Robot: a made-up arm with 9 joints.
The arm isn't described. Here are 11 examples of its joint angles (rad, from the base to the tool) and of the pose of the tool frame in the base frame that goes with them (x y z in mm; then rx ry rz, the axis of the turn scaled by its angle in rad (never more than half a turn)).
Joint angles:
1: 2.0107 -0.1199 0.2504 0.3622 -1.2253 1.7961 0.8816 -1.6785 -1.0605
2: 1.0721 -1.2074 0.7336 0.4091 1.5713 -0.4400 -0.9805 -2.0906 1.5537
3: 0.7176 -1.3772 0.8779 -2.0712 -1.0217 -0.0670 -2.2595 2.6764 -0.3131
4: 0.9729 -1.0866 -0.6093 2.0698 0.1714 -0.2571 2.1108 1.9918 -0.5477
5: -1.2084 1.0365 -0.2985 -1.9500 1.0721 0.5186 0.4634 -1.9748 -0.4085
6: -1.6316 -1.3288 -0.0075 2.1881 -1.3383 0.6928 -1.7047 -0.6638 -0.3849
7: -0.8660 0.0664 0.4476 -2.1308 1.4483 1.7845 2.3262 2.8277 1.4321
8: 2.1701 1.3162 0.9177 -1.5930 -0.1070 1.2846 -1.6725 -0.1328 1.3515
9: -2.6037 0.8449 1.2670 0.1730 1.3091 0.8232 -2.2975 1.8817 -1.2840
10: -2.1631 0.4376 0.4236 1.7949 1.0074 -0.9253 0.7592 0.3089 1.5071
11: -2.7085 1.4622 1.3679 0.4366 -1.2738 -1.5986 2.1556 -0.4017 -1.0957
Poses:
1: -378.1 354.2 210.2 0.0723 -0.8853 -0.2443
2: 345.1 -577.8 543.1 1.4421 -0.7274 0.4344
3: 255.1 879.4 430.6 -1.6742 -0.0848 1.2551
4: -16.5 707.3 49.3 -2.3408 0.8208 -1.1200
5: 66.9 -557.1 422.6 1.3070 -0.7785 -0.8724
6: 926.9 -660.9 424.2 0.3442 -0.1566 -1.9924
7: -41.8 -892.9 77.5 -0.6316 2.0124 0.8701
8: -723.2 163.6 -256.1 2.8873 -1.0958 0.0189
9: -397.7 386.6 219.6 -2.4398 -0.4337 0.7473
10: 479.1 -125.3 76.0 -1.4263 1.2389 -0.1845
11: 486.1 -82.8 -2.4 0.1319 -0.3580 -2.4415
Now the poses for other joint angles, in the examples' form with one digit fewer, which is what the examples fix.
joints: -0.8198 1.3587 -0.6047 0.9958 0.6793 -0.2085 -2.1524 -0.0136 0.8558
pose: -632 -252 -250 2.115 -0.457 1.066
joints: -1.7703 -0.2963 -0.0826 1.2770 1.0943 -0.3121 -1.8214 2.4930 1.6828
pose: 872 -411 -61 1.875 0.090 -1.274
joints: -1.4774 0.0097 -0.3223 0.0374 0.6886 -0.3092 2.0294 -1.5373 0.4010
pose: 218 -553 -54 1.664 -0.572 0.722
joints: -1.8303 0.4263 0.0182 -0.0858 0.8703 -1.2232 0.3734 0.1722 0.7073
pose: 227 91 20 -1.138 -2.728 0.408
